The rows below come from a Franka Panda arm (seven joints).
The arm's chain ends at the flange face. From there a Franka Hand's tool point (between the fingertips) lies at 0.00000 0.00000 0.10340 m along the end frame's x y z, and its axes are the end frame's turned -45 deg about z.
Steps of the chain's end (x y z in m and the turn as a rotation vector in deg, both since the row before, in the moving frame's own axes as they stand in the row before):
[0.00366 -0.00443 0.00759 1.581 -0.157 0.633]
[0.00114 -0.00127 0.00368 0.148 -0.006 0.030]
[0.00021 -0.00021 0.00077 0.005 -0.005 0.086]
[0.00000 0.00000 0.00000 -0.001 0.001 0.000]
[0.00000 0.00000 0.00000 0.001 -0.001 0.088]
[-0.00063 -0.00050 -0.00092 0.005 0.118 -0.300]
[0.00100 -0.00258 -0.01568 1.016 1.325 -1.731]
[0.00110 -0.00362 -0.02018 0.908 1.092 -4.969]
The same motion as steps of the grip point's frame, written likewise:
[0.00755 -0.00275 0.00755 1.229 1.007 0.633]
[0.00189 -0.00029 0.00368 0.109 0.100 0.030]
[0.00030 -0.00001 0.00077 0.007 0.000 0.086]
[0.00000 0.00000 0.00000 -0.001 0.000 0.000]
[0.00000 0.00000 0.00000 0.001 0.000 0.088]
[0.00007 -0.00066 -0.00092 -0.080 0.087 -0.300]
[0.00552 -0.00077 -0.01572 -0.218 1.655 -1.731]
[0.00590 -0.00166 -0.02021 -0.130 1.414 -4.969]

